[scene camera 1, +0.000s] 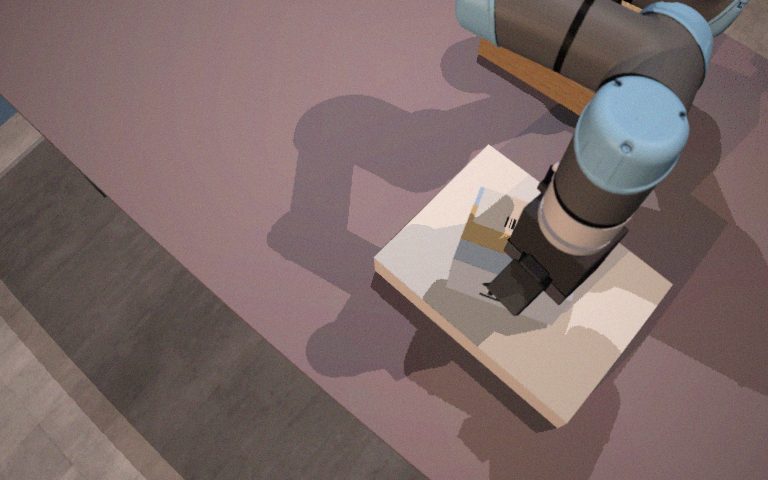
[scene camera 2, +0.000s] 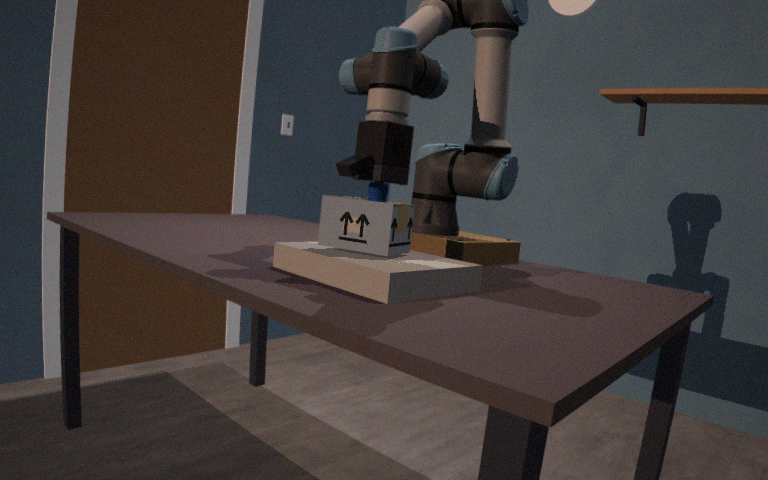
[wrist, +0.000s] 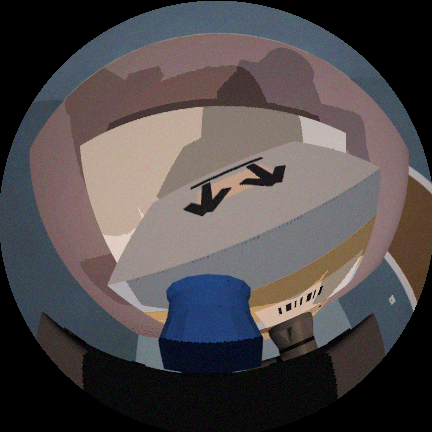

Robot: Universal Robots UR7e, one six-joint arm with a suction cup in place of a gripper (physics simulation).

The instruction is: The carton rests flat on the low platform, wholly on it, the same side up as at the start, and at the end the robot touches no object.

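Seen in the pictures: hand, its tool point: [scene camera 2: 376,208] [wrist: 203,274]; arm's base, origin of its link: [scene camera 2: 430,231] [wrist: 289,323].
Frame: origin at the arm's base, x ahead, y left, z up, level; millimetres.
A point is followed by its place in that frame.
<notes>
The carton [scene camera 1: 481,255] @(x 434, y 195, z 85 mm) [scene camera 2: 362,244] @(x 423, y 257, z 7 mm) [wrist: 320,210] is a pale grey box with a tan tape band and a barcode label on top. It is upright and level, with its side arrows pointing up in the scene camera 2 view. It stands over the low cream platform [scene camera 1: 543,379] @(x 457, y 342, z -15 mm) [scene camera 2: 334,271] @(x 485, y 268, z -37 mm) [wrist: 125,175] @(x 428, y 331, z -15 mm), inside its edges. Its underside is at the platform's top, resting on it or very close above; I cannot tell which. My blue suction cup [scene camera 2: 377,198] [wrist: 208,290] is on the carton's top and is shut on it. The arm hides the cup in the scene camera 1 view.
The platform lies on the mauve table [scene camera 1: 169,84] @(x 531, y -406, z -63 mm) [scene camera 2: 498,339] @(x 461, y 599, z -63 mm). The wooden box [scene camera 1: 532,73] @(x 99, y 9, z -34 mm) [scene camera 2: 489,251] @(x -44, y 171, z -27 mm) under the arm's base stands behind the platform. A wall shelf [scene camera 2: 696,95] is at the right, away from the arm.
</notes>
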